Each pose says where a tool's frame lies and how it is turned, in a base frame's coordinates. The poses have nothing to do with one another.
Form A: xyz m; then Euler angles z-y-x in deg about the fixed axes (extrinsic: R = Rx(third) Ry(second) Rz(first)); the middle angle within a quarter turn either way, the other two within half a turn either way.
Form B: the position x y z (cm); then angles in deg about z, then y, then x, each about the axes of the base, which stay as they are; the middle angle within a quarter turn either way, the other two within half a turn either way. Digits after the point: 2 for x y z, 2 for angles.
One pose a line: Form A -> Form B
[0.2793 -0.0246 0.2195 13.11 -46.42 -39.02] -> [27.93 -2.46 21.95 13.11 -46.42 -39.02]
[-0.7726 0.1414 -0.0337 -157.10 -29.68 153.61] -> [-77.26 14.14 -3.37 -157.10 -29.68 153.61]
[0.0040 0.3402 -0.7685 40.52 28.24 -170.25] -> [0.40 34.02 -76.85 40.52 28.24 -170.25]
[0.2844 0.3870 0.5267 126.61 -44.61 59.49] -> [28.44 38.70 52.67 126.61 -44.61 59.49]
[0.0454 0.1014 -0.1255 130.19 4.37 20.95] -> [4.54 10.14 -12.55 130.19 4.37 20.95]
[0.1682 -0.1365 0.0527 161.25 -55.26 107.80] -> [16.82 -13.65 5.27 161.25 -55.26 107.80]
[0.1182 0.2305 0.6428 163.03 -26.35 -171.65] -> [11.82 23.05 64.28 163.03 -26.35 -171.65]
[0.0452 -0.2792 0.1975 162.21 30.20 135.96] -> [4.52 -27.92 19.75 162.21 30.20 135.96]
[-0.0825 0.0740 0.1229 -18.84 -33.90 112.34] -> [-8.25 7.40 12.29 -18.84 -33.90 112.34]
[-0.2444 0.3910 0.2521 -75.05 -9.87 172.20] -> [-24.44 39.10 25.21 -75.05 -9.87 172.20]
